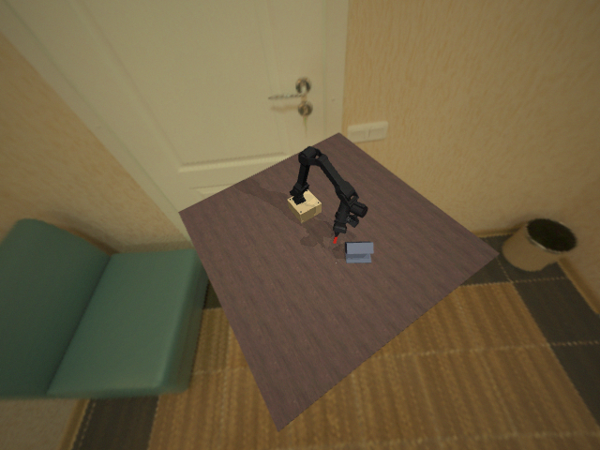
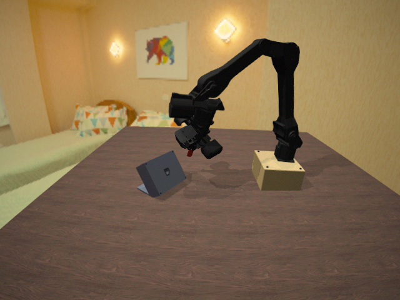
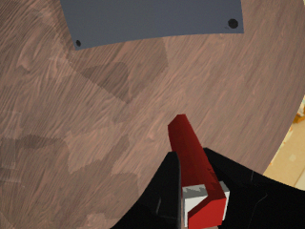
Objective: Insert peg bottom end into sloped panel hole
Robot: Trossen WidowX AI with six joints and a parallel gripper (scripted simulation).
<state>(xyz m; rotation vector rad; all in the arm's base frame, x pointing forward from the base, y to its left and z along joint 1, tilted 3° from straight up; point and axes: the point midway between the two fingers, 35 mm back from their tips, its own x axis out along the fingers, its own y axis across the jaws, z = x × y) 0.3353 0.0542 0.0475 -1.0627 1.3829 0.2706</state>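
The grey sloped panel lies 9 cm ahead of my gripper tip, 8 cm to the left of it and 6 cm below it. Round my gripper tip: red square-sided peg: 1 cm to the left, 1 cm above.
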